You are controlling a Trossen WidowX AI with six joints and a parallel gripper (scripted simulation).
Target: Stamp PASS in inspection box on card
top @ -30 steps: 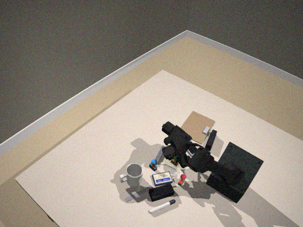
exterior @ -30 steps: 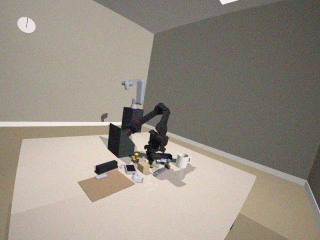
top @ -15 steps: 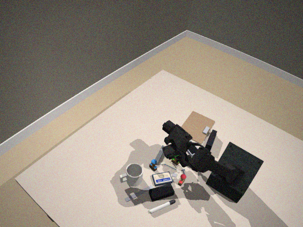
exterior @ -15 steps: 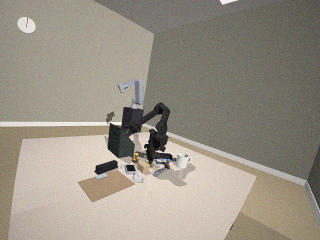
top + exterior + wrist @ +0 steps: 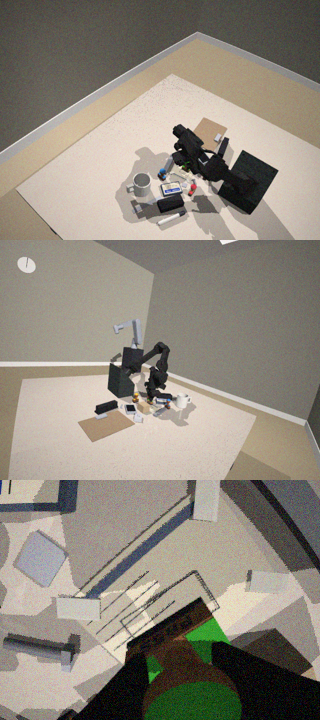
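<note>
The white card lies 1 cm ahead of my gripper tip, 1 cm to the left of it and 5 cm below it. Also, from my gripper tip: cardboard box (1 cm ahead, 7 cm to the right, 2 cm below); then green stamp (right at my gripper tip); then grey bar (9 cm ahead, 4 cm below).
</note>
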